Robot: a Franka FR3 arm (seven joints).
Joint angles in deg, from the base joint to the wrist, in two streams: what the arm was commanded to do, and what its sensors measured. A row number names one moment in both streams.
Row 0, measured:
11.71 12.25 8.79 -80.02 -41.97 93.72 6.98
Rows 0 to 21, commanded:
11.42 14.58 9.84 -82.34 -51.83 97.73 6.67
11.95 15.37 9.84 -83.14 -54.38 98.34 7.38
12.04 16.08 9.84 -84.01 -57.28 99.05 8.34
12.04 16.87 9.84 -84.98 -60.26 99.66 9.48
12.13 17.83 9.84 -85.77 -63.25 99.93 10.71
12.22 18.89 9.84 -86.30 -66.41 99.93 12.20
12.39 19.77 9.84 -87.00 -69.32 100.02 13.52
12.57 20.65 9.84 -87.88 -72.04 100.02 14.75
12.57 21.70 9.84 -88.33 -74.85 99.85 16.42
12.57 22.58 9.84 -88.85 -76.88 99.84 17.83
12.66 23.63 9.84 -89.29 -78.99 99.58 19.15
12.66 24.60 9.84 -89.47 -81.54 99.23 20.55
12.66 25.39 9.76 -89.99 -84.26 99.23 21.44
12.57 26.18 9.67 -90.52 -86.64 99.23 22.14
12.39 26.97 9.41 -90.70 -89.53 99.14 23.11
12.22 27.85 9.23 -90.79 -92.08 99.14 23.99
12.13 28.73 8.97 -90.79 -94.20 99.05 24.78
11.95 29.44 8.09 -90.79 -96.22 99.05 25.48
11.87 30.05 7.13 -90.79 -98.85 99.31 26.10
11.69 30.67 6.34 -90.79 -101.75 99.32 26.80
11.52 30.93 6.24 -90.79 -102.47 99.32 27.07
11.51 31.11 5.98 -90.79 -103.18 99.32 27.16
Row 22, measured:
12.24 30.48 6.28 -90.37 -99.10 99.12 25.34
